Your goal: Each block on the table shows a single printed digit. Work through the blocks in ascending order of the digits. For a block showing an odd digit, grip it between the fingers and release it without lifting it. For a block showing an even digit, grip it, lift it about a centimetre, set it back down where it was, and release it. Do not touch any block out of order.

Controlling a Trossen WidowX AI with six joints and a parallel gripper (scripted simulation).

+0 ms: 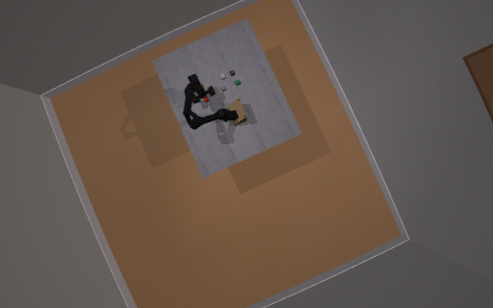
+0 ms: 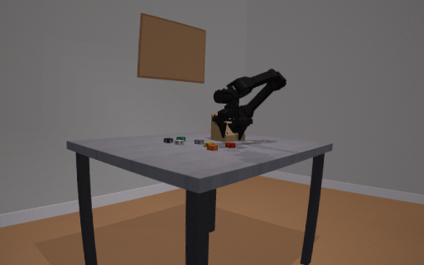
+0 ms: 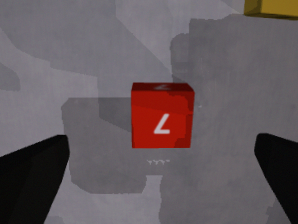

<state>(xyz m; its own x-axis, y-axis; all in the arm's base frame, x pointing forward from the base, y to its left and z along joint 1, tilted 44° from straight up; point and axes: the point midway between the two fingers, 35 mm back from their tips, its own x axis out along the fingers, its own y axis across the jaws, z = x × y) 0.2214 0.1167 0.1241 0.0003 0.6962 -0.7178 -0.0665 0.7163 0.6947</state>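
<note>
My gripper tip is 3 cm above the red block. Also, from my gripper tip: yellow block 8 cm ahead, 6 cm to the right, 3 cm below; grey block 4 cm ahead, 16 cm to the right, 3 cm below; orange block 12 cm ahead, 3 cm below.
</note>
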